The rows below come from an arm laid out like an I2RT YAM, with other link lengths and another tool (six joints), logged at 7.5 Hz.
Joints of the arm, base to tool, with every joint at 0 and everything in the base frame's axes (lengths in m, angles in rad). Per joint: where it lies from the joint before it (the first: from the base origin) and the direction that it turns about. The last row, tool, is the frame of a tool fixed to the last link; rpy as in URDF.
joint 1: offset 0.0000 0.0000 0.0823 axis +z
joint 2: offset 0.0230 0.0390 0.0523 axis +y
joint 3: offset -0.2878 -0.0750 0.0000 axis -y
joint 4: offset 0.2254 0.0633 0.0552 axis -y
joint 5: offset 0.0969 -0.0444 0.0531 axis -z
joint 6: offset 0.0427 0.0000 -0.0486 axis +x
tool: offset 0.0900 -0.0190 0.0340 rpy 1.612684 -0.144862 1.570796
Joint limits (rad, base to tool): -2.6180..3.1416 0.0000..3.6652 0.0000..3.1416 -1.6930..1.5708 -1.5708..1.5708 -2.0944..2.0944
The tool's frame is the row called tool.
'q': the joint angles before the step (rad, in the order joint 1, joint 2, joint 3, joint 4, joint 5, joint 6). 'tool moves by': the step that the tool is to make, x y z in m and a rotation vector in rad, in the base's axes. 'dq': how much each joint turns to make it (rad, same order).
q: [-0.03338, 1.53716, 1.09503, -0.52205, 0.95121, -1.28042]
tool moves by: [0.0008, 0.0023, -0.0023, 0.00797, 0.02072, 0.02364]
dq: [-0.00016, -0.00017, -0.00004, 0.00006, -0.01955, -0.02617]
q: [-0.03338, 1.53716, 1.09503, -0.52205, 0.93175, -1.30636]
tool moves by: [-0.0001, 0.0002, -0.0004, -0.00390, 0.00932, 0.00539]
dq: [0.00017, 0.00018, 0.00004, -0.00004, 0.00048, -0.01122]
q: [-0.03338, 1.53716, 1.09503, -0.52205, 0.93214, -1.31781]
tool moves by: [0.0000, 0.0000, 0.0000, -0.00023, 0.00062, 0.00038]
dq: [-0.00004, 0.00000, 0.00010, -0.00005, -0.00004, -0.00082]
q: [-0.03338, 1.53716, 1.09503, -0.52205, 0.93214, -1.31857]
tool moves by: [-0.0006, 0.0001, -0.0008, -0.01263, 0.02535, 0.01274]
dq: [-0.00004, -0.00003, -0.00003, -0.00033, 0.00378, -0.03057]
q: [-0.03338, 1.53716, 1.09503, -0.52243, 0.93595, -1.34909]
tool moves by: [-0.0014, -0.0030, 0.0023, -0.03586, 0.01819, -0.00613]
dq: [-0.00028, -0.00002, -0.00009, 0.00566, 0.03325, -0.02769]
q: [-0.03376, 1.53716, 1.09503, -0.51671, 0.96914, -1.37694]
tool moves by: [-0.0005, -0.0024, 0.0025, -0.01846, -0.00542, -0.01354]
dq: [-0.00054, 0.00005, -0.00009, 0.00607, 0.02242, 0.00015]
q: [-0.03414, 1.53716, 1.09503, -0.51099, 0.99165, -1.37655]
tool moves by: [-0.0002, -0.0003, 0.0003, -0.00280, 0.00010, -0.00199]
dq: [0.00009, 0.00000, 0.00018, -0.00030, 0.00349, 0.00014]
